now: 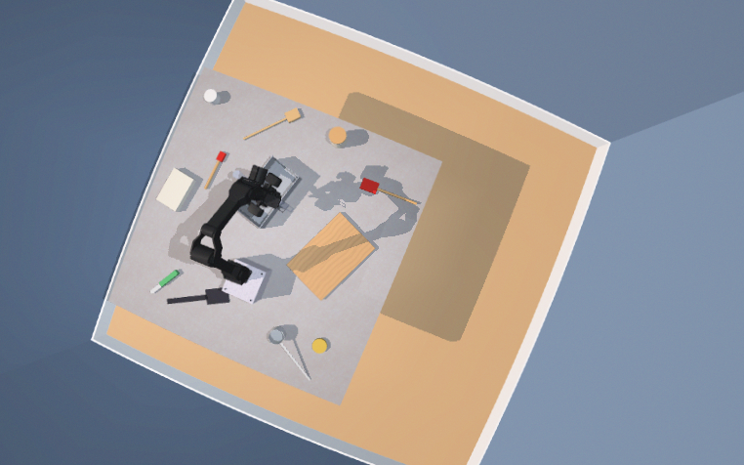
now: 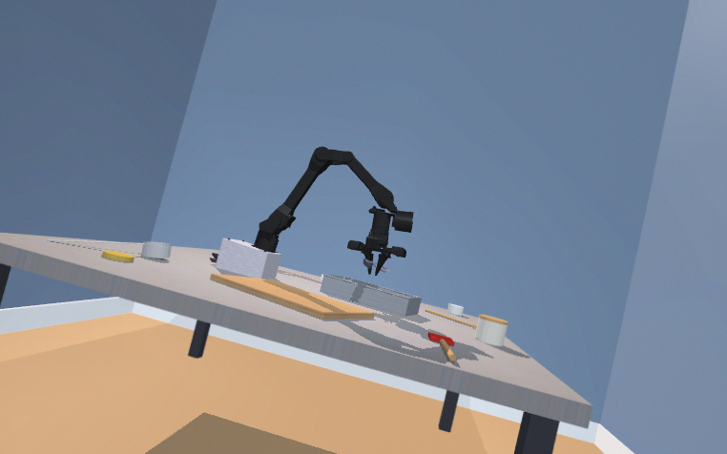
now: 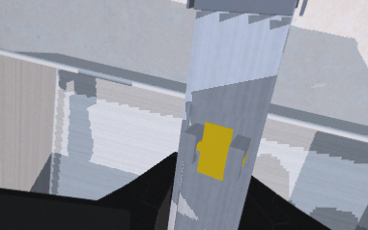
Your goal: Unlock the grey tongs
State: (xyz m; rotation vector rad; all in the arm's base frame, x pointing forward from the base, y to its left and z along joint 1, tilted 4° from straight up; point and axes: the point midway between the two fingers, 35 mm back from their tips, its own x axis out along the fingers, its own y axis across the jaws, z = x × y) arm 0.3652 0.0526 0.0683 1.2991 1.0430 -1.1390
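Right now the yellow lock piece is 20 mm to the right of my gripper tip and 40 mm above it. Also, from my gripper tip: roasting tin: 60 mm to the left, 70 mm below; then red-headed spatula: 280 mm ahead, 410 mm to the right, 90 mm below; then wooden board: 110 mm behind, 350 mm to the right, 90 mm below.
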